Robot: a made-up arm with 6 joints.
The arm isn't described. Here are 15 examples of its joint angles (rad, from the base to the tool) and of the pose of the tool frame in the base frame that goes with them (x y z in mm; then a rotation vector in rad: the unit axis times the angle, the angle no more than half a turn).
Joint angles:
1: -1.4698 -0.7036 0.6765 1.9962 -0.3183 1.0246
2: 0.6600 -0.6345 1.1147 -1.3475 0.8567 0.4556
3: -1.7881 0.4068 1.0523 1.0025 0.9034 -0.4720
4: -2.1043 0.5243 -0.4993 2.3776 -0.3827 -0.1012
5: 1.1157 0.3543 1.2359 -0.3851 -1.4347 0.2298
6: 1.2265 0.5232 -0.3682 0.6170 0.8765 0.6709
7: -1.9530 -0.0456 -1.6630 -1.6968 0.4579 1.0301
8: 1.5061 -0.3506 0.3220 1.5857 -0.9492 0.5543
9: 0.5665 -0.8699 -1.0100 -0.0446 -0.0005 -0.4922
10: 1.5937 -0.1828 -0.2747 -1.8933 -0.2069 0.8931
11: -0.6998 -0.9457 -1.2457 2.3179 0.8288 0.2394
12: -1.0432 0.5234 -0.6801 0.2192 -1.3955 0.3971
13: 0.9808 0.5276 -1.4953 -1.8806 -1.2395 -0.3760
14: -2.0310 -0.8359 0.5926 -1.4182 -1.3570 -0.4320
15: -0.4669 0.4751 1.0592 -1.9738 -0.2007 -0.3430
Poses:
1: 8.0 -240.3 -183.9 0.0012 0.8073 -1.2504
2: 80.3 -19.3 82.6 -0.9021 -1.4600 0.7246
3: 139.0 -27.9 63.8 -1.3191 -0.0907 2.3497
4: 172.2 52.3 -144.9 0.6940 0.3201 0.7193
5: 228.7 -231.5 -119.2 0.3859 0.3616 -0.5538
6: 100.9 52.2 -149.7 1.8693 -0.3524 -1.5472
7: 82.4 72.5 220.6 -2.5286 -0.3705 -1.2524
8: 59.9 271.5 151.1 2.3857 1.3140 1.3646
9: -91.5 24.1 -59.3 1.1224 1.3260 -0.0981
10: 202.4 -161.8 -144.8 -0.3229 0.4001 -0.4761
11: 50.4 -13.6 -127.7 0.6636 -1.4165 -2.3903
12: 140.2 -230.5 -161.8 0.1212 0.9300 -0.7810
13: -14.4 -65.6 -193.1 0.7719 1.8420 0.2745
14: 168.5 113.8 136.8 2.5302 -0.4529 1.6021
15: -14.9 83.3 101.7 -2.7704 -0.9608 -0.8297
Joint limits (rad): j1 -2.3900..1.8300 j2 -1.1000..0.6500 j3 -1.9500..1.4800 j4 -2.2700..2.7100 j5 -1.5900..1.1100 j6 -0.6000..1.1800
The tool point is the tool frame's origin. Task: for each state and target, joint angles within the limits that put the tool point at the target. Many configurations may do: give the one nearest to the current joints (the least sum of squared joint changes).
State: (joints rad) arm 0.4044 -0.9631 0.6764 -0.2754 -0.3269 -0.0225
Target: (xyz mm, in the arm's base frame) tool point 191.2 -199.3 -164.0
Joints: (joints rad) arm 0.1402 -0.7986 0.6840 -0.3803 -0.6724 0.4561
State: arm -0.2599 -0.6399 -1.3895 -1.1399 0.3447 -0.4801
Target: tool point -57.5 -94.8 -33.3
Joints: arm -0.1157 -0.5852 -1.4041 -0.9994 0.0963 -0.2620
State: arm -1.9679 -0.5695 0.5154 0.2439 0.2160 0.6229
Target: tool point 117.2 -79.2 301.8
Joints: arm -2.0505 -0.6634 0.4383 0.2791 -0.2445 1.0214
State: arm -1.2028 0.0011 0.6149 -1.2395 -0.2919 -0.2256
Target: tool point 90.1 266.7 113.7
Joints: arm -1.6600 0.1319 0.8227 -1.2395 -0.7430 0.5190
